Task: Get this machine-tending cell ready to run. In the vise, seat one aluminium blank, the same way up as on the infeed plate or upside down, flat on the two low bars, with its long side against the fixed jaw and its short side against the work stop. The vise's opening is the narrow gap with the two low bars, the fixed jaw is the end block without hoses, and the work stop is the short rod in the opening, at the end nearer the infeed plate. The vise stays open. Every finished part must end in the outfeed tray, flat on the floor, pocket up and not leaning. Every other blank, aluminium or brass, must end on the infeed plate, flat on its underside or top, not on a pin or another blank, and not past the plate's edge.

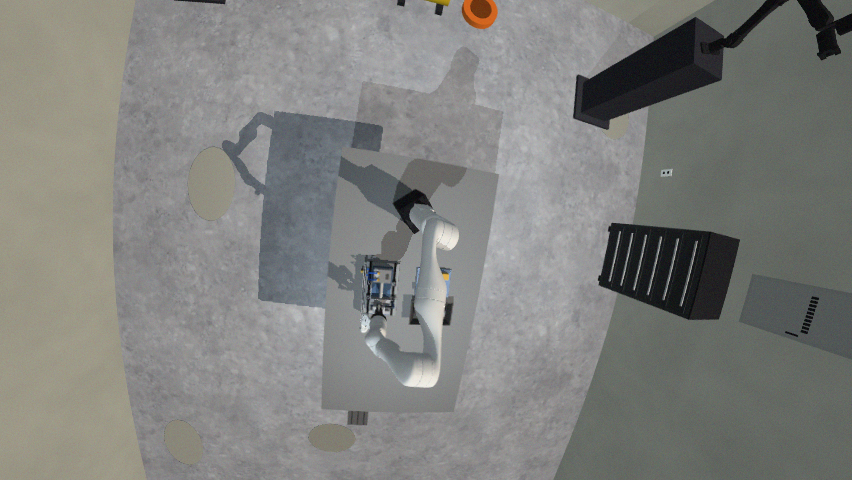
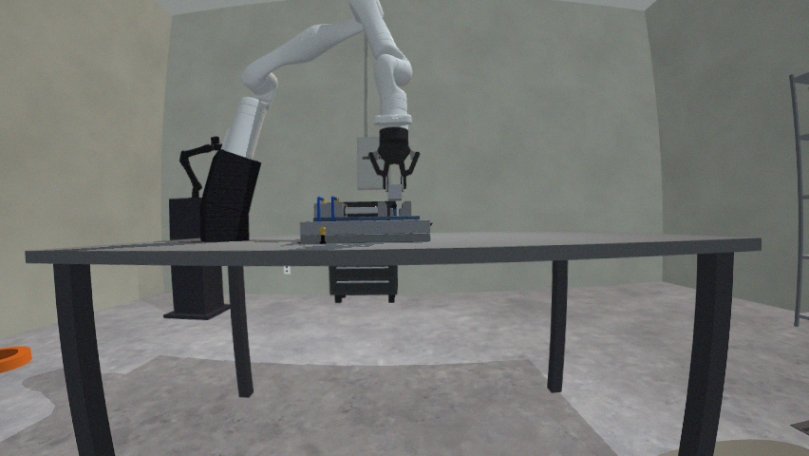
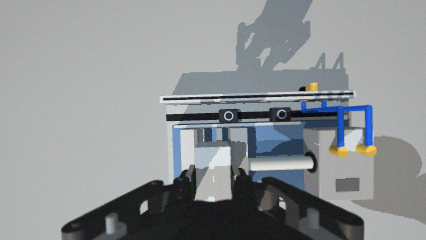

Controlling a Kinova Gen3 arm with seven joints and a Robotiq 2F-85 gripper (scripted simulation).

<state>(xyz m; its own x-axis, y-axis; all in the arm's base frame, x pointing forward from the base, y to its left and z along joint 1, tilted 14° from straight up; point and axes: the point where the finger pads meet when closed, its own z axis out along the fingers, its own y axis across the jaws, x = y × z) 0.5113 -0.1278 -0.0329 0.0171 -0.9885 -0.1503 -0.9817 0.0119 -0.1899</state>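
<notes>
The white rod lies 90 mm behind my hand and 70 mm below it. Also, from my hand: brass blank 330 mm to the left, 180 mm behind, 120 mm below; then vise 100 mm below, 70 mm behind.
</notes>
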